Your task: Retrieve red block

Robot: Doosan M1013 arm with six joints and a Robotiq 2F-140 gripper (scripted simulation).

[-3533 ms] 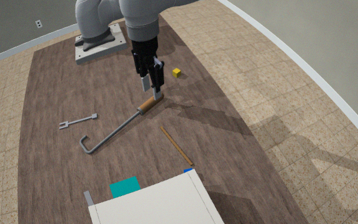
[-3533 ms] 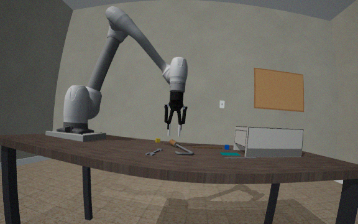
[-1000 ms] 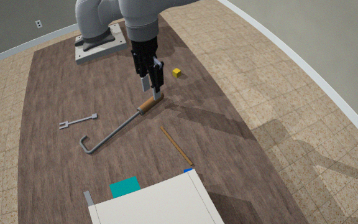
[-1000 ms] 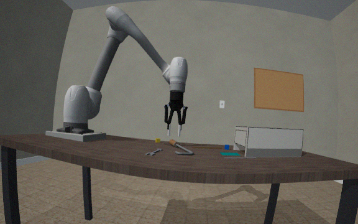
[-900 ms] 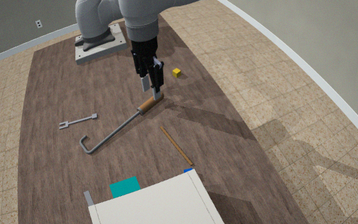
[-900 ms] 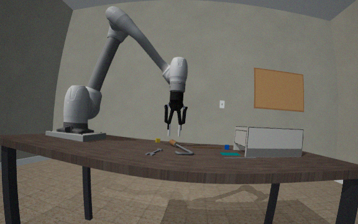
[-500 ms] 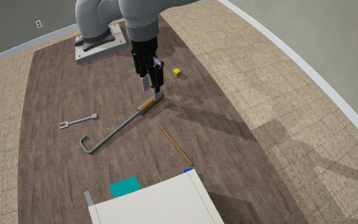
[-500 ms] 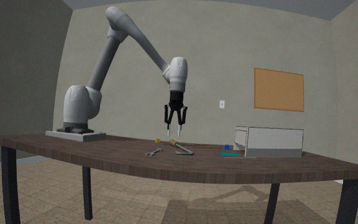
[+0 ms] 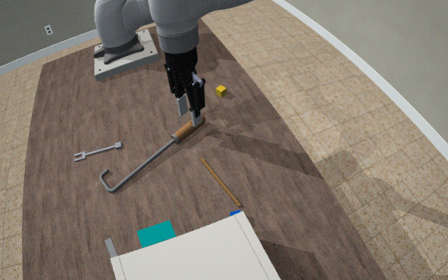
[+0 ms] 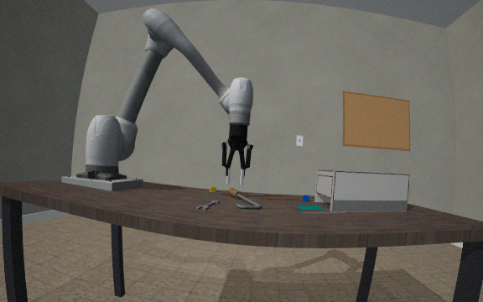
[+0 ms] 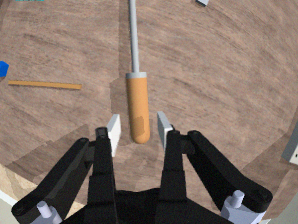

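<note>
Right now the hook tool is 14 cm to the right of my hand, 7 cm below it and 1 cm ahead of it. From my hand the other things lie so: yellow block (15 cm to the left, 11 cm behind, 7 cm below); then blue block (31 cm ahead, 7 cm below, 1 cm to the right); then thin wooden stick (19 cm ahead, 8 cm below).
</note>
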